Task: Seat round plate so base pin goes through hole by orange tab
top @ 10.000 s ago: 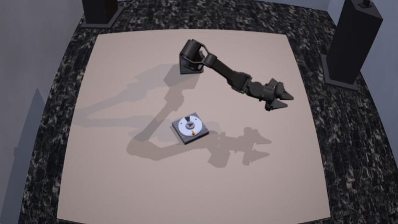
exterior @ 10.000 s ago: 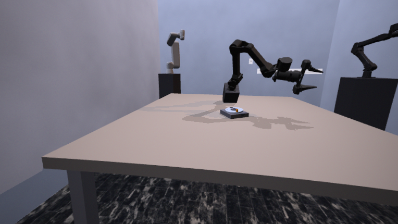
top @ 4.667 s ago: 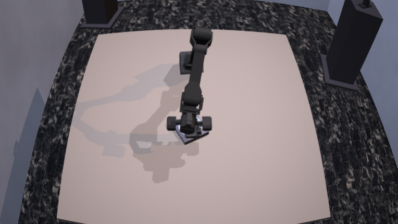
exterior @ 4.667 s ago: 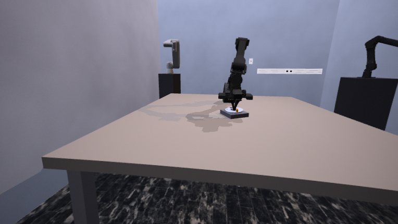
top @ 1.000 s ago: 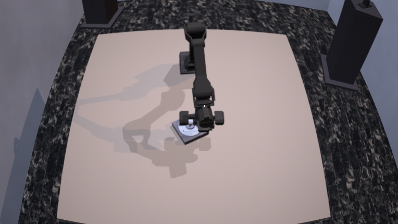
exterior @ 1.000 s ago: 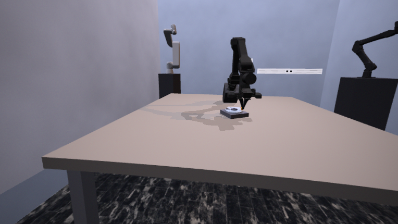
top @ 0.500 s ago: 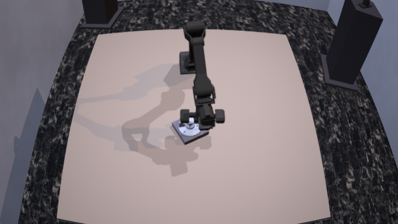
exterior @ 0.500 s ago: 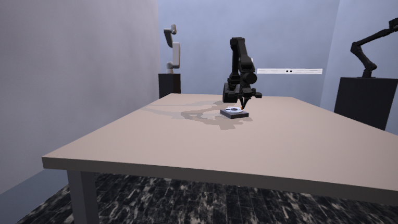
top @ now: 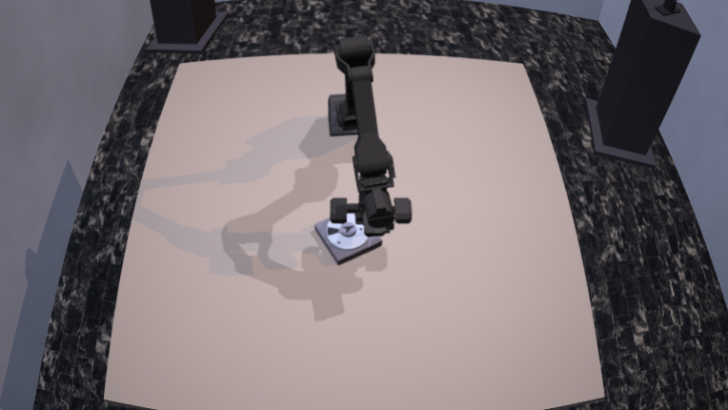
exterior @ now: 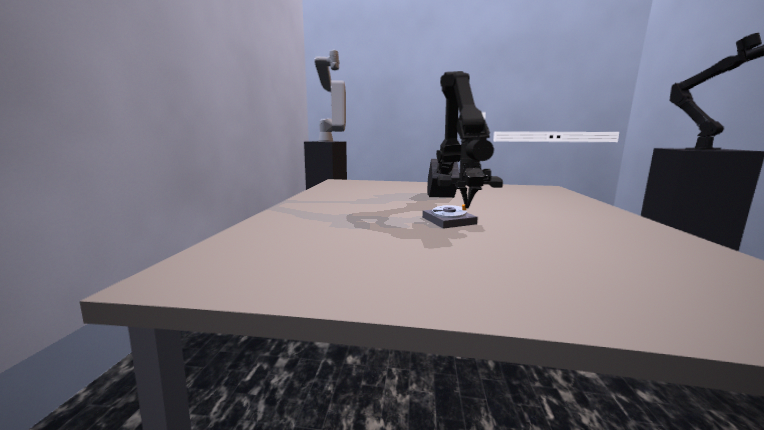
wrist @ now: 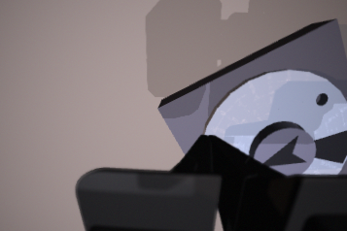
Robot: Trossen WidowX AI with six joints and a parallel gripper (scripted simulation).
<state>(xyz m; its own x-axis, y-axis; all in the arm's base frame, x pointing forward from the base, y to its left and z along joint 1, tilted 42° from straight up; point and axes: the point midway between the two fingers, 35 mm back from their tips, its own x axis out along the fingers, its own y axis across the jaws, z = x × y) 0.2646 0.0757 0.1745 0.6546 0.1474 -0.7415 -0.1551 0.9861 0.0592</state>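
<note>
The dark grey square base is 50 mm to the right of my hand and 70 mm below it.
</note>
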